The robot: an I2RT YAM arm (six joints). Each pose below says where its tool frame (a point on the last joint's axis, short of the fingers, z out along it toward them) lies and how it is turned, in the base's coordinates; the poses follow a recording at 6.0 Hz.
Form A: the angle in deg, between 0 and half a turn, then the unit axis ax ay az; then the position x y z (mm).
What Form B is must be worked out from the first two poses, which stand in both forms.
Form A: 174.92 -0.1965 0.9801 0.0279 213 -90 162
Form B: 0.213 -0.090 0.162 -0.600 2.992 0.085
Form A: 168.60 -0.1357 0.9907 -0.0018 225 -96 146
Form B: 0.225 -0.096 0.146 -0.399 2.915 -0.005
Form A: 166.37 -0.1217 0.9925 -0.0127 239 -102 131
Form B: 0.239 -0.102 0.131 -0.353 2.882 -0.037
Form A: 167.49 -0.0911 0.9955 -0.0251 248 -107 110
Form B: 0.248 -0.107 0.110 -0.266 2.910 -0.073
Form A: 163.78 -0.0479 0.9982 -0.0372 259 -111 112
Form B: 0.259 -0.111 0.112 -0.137 2.853 -0.106
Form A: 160.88 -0.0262 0.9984 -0.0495 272 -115 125
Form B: 0.272 -0.115 0.125 -0.074 2.803 -0.139
